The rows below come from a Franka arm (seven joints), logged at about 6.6 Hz.
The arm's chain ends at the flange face. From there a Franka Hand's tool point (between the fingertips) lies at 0.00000 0.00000 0.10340 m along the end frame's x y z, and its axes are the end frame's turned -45 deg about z.
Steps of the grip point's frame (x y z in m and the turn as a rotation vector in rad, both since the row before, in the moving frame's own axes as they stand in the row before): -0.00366 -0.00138 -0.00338 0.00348 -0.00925 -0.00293; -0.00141 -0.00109 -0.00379 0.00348 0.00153 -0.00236; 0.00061 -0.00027 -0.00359 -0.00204 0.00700 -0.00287; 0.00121 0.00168 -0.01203 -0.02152 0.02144 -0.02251; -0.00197 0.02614 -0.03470 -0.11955 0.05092 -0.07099; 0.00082 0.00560 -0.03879 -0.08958 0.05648 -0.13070
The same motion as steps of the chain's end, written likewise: -0.00263 0.00119 -0.00337 -0.00408 -0.00900 -0.00293; -0.00162 0.00059 -0.00379 0.00354 -0.00138 -0.00236; -0.00042 -0.00026 -0.00359 0.00351 0.00639 -0.00287; -0.00110 0.00036 -0.01198 -0.00006 0.03038 -0.02251; 0.00449 0.01532 -0.03383 -0.04853 0.12054 -0.07099; -0.00625 0.00167 -0.03821 -0.02341 0.10328 -0.13070
